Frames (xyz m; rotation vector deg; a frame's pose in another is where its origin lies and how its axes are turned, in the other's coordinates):
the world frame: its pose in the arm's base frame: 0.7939 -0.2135 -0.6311 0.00 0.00 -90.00
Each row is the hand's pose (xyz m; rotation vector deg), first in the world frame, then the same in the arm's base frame.
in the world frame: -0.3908 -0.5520 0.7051 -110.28 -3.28 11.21
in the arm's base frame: 0.2419 0.1773 0.0740 -84.11 79.25 -48.26
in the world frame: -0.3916 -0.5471 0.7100 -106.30 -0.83 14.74
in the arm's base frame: 0.2468 0.1781 0.0789 -78.88 77.66 -47.28
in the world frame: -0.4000 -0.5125 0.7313 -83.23 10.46 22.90
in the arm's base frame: 0.2814 0.1865 0.1002 -53.19 68.47 -50.29
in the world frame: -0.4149 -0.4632 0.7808 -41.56 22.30 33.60
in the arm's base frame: 0.3307 0.2014 0.1497 -13.90 46.10 -51.30
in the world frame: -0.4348 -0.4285 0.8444 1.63 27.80 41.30
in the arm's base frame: 0.3654 0.2213 0.2133 20.95 18.63 -46.96
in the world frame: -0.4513 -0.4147 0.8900 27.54 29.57 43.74
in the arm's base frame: 0.3792 0.2378 0.2589 40.33 1.43 -42.62
